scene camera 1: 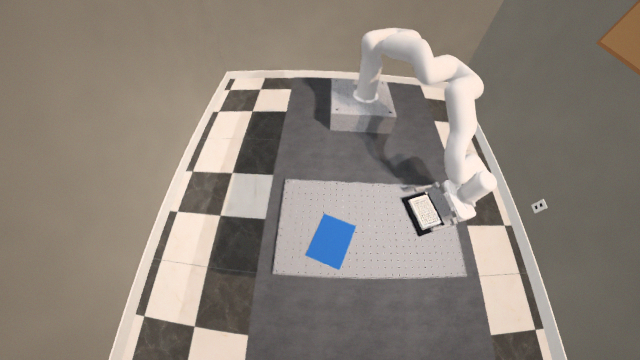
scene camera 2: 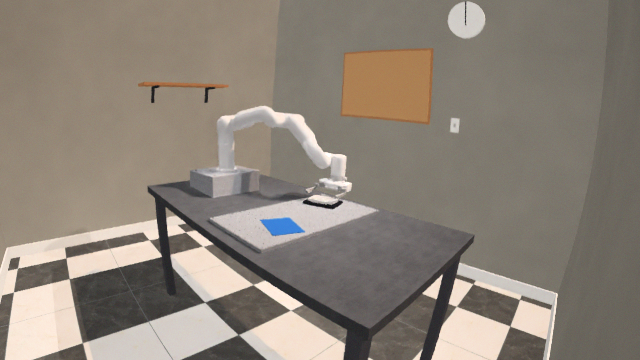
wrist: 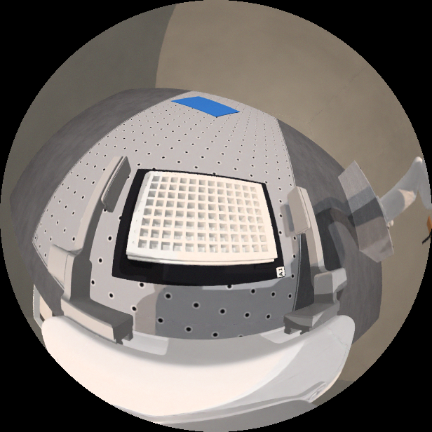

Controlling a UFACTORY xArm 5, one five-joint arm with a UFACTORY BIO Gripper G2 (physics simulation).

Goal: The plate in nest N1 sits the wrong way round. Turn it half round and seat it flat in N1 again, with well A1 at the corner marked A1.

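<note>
A white well plate [scene camera 1: 425, 211] [scene camera 2: 324, 199] [wrist: 200, 215] lies in the black nest [scene camera 1: 424, 232] [scene camera 2: 320, 203] [wrist: 200, 274], its open wells facing up. The A1 label [wrist: 280, 272] is on the nest's near right corner in the wrist view. Which plate corner holds well A1 cannot be read. My gripper [scene camera 1: 420, 209] [scene camera 2: 323, 194] [wrist: 208, 196] is open and empty. In the wrist view its fingers stand wide apart, one beyond each short end of the plate, with a gap on both sides. The nest's name does not show.
A light grey perforated board [scene camera 1: 380, 260] [scene camera 2: 240, 232] [wrist: 165, 145] lies under the nest. A flat blue rectangle [scene camera 1: 331, 242] [scene camera 2: 282, 226] [wrist: 207, 106] is on the board, away from the nest. The arm's grey base block [scene camera 1: 362, 122] [scene camera 2: 215, 185] stands on the dark table [scene camera 1: 370, 320] [scene camera 2: 380, 265].
</note>
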